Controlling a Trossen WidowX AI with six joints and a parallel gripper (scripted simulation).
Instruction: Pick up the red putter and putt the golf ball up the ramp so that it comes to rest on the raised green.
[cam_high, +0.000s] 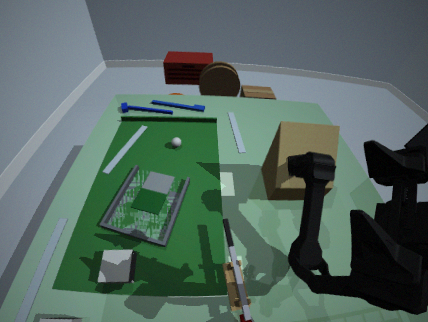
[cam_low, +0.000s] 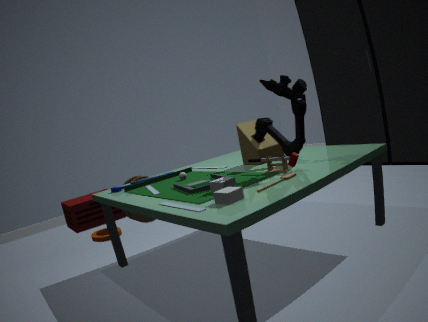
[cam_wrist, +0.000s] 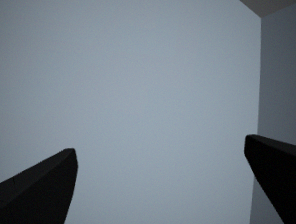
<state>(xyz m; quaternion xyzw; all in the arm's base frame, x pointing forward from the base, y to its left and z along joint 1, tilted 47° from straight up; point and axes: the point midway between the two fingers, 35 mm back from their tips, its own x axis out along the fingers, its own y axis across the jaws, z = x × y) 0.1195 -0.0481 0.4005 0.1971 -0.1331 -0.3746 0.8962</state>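
Now: gripper tip 420 mm above the wooden rack, 60 mm short of it and 50 mm to the right of it. Also, from my gripper tip: white golf ball: 500 mm to the right, 430 mm below, 220 mm ahead.
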